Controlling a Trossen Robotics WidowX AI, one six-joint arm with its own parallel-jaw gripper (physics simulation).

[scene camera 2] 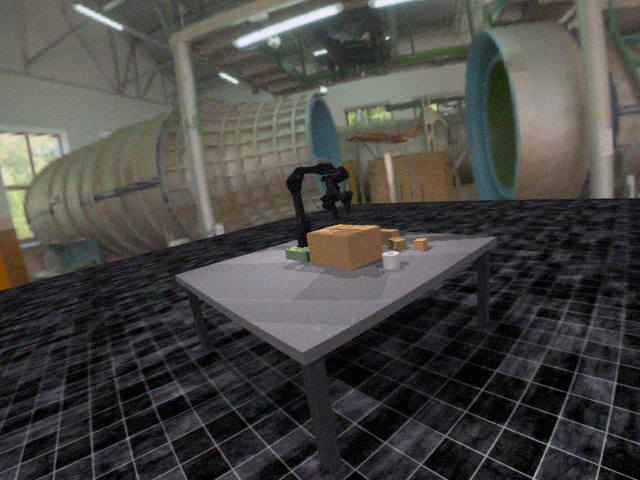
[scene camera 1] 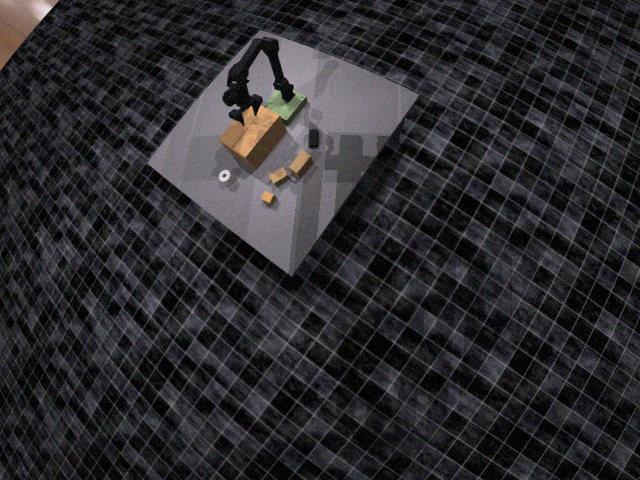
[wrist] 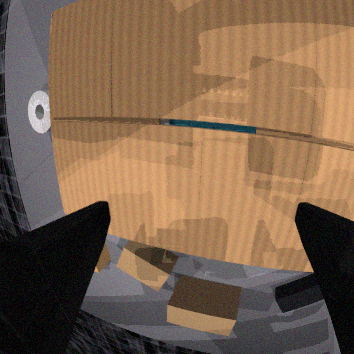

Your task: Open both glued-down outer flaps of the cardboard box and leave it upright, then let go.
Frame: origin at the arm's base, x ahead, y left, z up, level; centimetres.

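Seen in the pictures: gripper, fingertip midpoint: [scene camera 2: 342, 216] [scene camera 1: 249, 120] [wrist: 206, 212]; arm's base at its link origin: [scene camera 2: 303, 245] [scene camera 1: 288, 96].
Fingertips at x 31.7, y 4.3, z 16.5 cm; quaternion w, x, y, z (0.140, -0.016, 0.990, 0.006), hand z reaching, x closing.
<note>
Offsets run from my fingertips to a thing's middle. "*": to the spot under its first point.
The cardboard box @[dx +1.6, dy -2.8, dz -13.8 cm] [scene camera 1: 258, 136] [scene camera 2: 343, 248] [wrist: 200, 165] stands upright on the table. In the wrist view, its two outer flaps, the upper one @[* dx +6.7, dy -6.1, dz -6.2 cm] [wrist: 135, 75] and the lower one @[* dx +5.4, dy +1.1, dz -6.1 cm] [wrist: 150, 172], lie nearly flat and meet at a long narrow seam. A teal strip @[dx +1.6, dy -2.8, dz -14.7 cm] [wrist: 212, 126] shows in the middle of the seam. My gripper [scene camera 1: 249, 118] [scene camera 2: 341, 211] [wrist: 206, 212] is open and empty, above the box top and apart from it in the second scene view. In the wrist view its fingertips are spread on the lower flap's side of the seam. The box's inside is hidden.
A white roll @[dx +30.2, dy -2.5, dz -18.7 cm] [scene camera 1: 220, 178] [scene camera 2: 391, 262] [wrist: 33, 104] stands beside the box. Three small cardboard boxes, large @[dx +0.8, dy +31.0, dz -17.7 cm] [scene camera 1: 300, 165] [wrist: 205, 297], middle [scene camera 1: 278, 177] [wrist: 142, 267] and small @[dx +25.8, dy +27.1, dz -19.2 cm] [scene camera 1: 267, 197] [scene camera 2: 421, 244], lie nearby. A black block @[dx -17.2, dy +25.6, dz -20.0 cm] [scene camera 1: 313, 138] [wrist: 299, 292] lies near the green base [scene camera 1: 292, 109] [scene camera 2: 297, 253].
</note>
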